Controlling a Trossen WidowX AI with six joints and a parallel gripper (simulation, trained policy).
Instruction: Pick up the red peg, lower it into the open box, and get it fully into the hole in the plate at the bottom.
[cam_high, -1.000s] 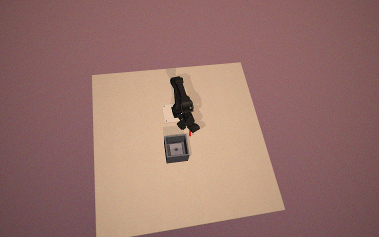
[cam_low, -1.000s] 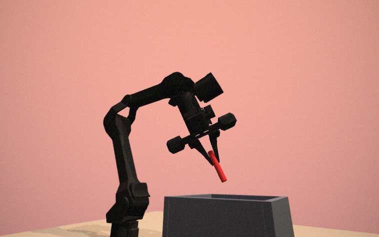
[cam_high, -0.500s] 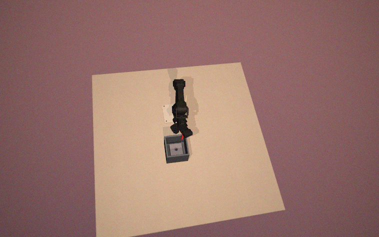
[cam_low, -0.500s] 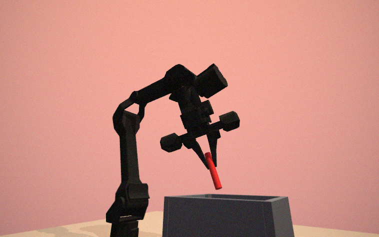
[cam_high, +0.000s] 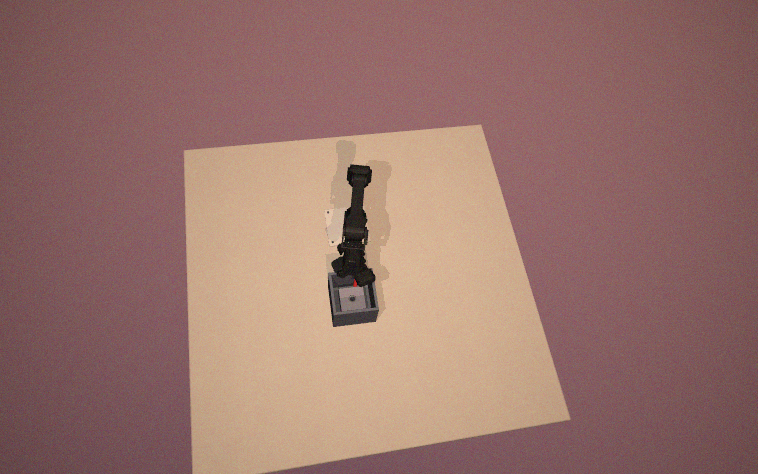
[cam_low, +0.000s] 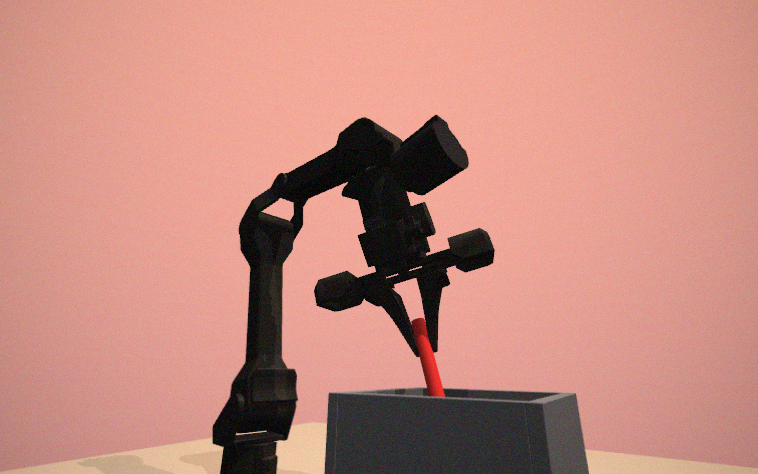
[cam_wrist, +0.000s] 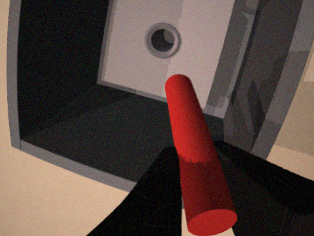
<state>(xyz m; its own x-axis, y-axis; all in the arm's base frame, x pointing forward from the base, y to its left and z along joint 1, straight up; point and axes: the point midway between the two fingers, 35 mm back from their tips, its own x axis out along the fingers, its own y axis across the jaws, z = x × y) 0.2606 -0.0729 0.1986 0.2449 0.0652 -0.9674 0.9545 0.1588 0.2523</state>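
The grey plate is 40 mm ahead of my gripper tip, 20 mm to the right of it and 120 mm below it. The rest, counted from my gripper tip: red peg 10 mm to the right.
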